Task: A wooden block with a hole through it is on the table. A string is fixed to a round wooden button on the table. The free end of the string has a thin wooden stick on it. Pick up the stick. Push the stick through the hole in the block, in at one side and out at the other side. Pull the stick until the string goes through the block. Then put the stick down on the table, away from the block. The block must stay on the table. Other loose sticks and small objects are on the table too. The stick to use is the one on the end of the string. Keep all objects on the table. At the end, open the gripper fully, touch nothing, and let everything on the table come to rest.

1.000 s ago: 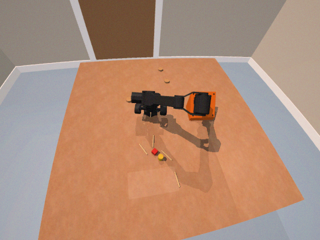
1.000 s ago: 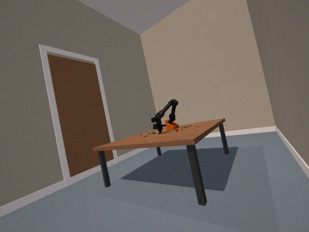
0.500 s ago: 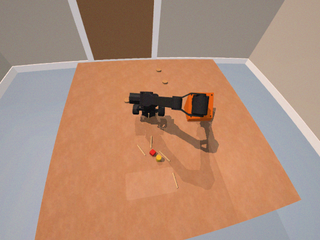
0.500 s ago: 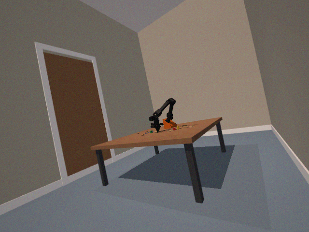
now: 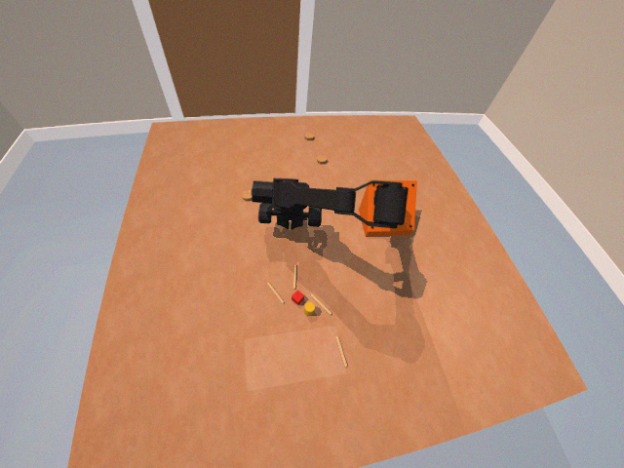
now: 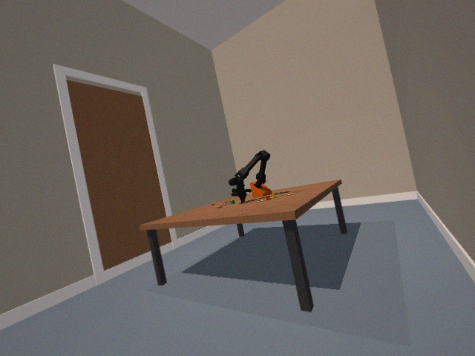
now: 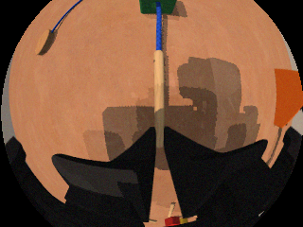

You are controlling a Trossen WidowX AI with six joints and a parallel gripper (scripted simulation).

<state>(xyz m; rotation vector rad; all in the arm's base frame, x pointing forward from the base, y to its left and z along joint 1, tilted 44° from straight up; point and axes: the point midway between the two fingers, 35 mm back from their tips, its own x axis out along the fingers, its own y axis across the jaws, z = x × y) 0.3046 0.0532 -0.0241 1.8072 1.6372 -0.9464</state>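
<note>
Now: the thin wooden stick 4 cm to the right of my gripper tip, 1 cm behind it and 1 cm above it. Also, from my gripper tip: round wooden button (15 cm to the right, 14 cm ahead, 1 cm above); green block (13 cm to the right, 2 cm behind, 1 cm above); red cube (24 cm to the left, 1 cm above).
</note>
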